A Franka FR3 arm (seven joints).
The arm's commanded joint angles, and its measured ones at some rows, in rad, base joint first. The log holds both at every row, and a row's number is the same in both.
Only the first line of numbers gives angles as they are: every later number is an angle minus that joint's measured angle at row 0.
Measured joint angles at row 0:
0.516 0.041 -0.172 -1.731 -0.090 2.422 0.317
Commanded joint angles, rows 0 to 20:
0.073 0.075 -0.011 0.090 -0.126 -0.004 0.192
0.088 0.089 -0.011 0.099 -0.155 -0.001 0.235
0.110 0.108 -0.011 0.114 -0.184 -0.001 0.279
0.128 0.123 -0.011 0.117 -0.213 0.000 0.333
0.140 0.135 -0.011 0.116 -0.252 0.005 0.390
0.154 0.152 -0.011 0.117 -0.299 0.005 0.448
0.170 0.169 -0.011 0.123 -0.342 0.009 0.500
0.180 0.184 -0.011 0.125 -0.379 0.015 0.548
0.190 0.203 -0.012 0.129 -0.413 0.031 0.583
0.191 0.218 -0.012 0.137 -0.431 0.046 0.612
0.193 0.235 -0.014 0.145 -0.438 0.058 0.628
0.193 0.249 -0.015 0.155 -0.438 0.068 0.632
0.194 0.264 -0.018 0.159 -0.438 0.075 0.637
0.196 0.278 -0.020 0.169 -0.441 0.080 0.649
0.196 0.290 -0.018 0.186 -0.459 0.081 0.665
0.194 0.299 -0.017 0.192 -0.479 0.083 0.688
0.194 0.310 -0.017 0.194 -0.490 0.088 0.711
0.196 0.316 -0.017 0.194 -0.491 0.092 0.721
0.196 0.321 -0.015 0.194 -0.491 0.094 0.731
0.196 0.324 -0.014 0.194 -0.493 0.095 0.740
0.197 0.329 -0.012 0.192 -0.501 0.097 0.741
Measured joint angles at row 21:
0.186 0.308 -0.005 0.151 -0.460 0.079 0.699
